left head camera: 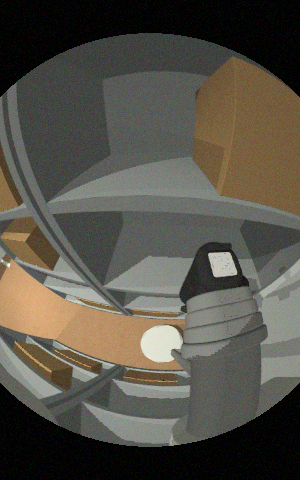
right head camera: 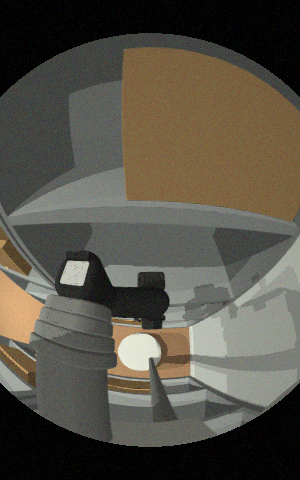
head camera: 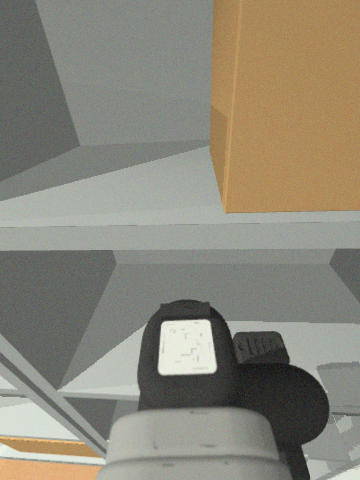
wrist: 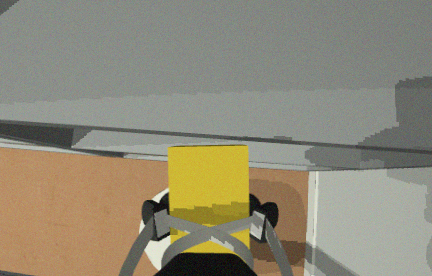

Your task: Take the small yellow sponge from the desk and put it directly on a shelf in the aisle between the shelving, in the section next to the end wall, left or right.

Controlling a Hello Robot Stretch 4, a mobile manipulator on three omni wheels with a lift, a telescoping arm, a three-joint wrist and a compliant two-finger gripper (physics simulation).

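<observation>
The yellow sponge is held between the fingertips of my gripper in the wrist view. The gripper is shut on it, one finger pad at each side. Beyond the sponge in that view is a grey shelf board; I cannot tell whether they touch. In the head view the shelving shows a board edge with a lower compartment beneath it, and the dark wrist is in front of that compartment. The sponge does not show in the head views. The end wall stands to the right of the shelving.
A large cardboard box stands on the upper shelf, right above the wrist. Smaller boxes are on shelves to the left. The robot's white round base stands on the brown floor between the two shelf rows.
</observation>
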